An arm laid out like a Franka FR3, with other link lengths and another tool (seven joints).
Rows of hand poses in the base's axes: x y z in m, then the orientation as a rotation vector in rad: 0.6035, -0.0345, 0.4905, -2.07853, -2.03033, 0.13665; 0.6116, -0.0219, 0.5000, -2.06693, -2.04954, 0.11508; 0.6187, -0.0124, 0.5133, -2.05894, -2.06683, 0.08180; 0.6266, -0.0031, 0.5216, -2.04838, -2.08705, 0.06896; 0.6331, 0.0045, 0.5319, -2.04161, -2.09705, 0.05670; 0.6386, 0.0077, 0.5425, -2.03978, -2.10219, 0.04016; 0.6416, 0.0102, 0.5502, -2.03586, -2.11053, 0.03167; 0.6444, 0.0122, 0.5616, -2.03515, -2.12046, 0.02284; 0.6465, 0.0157, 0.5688, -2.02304, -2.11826, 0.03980; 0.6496, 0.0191, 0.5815, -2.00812, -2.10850, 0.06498; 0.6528, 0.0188, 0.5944, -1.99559, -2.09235, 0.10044; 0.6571, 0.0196, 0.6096, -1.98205, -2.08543, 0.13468
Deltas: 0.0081, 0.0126, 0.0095, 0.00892, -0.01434, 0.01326; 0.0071, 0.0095, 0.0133, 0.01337, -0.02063, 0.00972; 0.0079, 0.0093, 0.0083, 0.00301, -0.01178, 0.01389; 0.0065, 0.0076, 0.0103, 0.00517, -0.00785, 0.00714; 0.0055, 0.0032, 0.0106, 0.00682, -0.00956, 0.00214; 0.0030, 0.0025, 0.0077, 0.00242, -0.00666, 0.00524; 0.0028, 0.0020, 0.0114, 0.00015, -0.00923, 0.00443; 0.0021, 0.0035, 0.0072, -0.00114, 0.01472, 0.00596; 0.0031, 0.0034, 0.0127, -0.00053, 0.02398, 0.00435; 0.0032, -0.0003, 0.0129, -0.00448, 0.03101, 0.00098; 0.0043, 0.0008, 0.0152, -0.00776, 0.02561, 0.00594
